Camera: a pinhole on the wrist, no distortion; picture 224 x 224 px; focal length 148.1 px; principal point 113.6 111.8 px. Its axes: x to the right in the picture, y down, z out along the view. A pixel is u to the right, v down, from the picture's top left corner.
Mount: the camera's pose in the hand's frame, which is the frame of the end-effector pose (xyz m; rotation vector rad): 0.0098 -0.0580 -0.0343 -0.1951 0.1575 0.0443
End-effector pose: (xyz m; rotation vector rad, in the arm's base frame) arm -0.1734 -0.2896 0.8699 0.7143 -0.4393 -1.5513
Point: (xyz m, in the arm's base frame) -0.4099 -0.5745 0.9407
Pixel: 213.8 60.6
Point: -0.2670 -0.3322 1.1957
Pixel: 83.2 168.7
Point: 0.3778 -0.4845 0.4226
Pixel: behind the camera
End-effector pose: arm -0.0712 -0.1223 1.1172 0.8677 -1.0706 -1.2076
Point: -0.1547 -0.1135 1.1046
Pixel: 59.9 116.5
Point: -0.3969 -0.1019 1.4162
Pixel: 98.3 162.6
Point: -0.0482 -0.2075 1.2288
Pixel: outside the picture
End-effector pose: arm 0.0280 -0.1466 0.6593 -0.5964 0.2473 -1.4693
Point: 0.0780 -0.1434 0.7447
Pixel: 102.9 143.6
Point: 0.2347 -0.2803 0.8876
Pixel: 174.9 132.6
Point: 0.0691 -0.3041 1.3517
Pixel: 160.0 10.8
